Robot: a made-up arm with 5 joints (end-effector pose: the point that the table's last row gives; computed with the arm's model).
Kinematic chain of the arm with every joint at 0, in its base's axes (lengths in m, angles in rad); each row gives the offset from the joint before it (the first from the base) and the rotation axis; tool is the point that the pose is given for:
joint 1: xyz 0 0 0.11 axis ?
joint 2: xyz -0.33 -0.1 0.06 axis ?
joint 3: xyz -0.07 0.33 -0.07 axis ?
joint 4: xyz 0.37 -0.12 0 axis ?
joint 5: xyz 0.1 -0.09 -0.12 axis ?
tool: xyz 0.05 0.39 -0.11
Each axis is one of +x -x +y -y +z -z.
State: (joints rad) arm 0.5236 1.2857 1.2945 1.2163 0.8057
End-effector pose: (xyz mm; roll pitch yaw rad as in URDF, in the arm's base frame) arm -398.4 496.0 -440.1 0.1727 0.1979 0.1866
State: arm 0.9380 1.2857 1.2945 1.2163 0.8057
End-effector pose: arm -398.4 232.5 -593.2 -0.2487 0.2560 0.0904
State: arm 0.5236 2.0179 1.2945 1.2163 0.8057
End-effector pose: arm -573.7 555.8 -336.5 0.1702 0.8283 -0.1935
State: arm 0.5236 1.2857 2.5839 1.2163 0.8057
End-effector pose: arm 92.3 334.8 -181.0 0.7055 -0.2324 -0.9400
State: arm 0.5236 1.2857 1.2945 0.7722 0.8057
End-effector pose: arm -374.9 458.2 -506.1 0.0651 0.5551 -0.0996
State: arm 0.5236 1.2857 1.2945 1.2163 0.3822
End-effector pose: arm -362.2 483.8 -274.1 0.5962 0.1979 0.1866
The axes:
joint 1: -x
joint 2: +y
joint 3: +x
joint 4: +z
joint 5: -x

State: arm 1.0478 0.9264 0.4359 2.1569 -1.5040
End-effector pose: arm -95.7 61.1 28.6 2.3337 0.3340 1.6249
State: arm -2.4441 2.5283 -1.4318 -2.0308 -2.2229
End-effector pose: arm -280.9 -327.9 440.7 2.9408 -0.2844 0.4266
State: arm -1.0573 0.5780 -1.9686 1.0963 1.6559
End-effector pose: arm 266.3 -26.3 -98.2 -1.7929 0.8636 1.6716
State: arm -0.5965 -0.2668 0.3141 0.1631 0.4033
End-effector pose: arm 168.8 500.7 202.7 0.4949 -0.3491 -0.0485
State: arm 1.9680 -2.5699 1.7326 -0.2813 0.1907
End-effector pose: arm -808.7 56.8 -469.0 0.2390 0.3378 2.3451
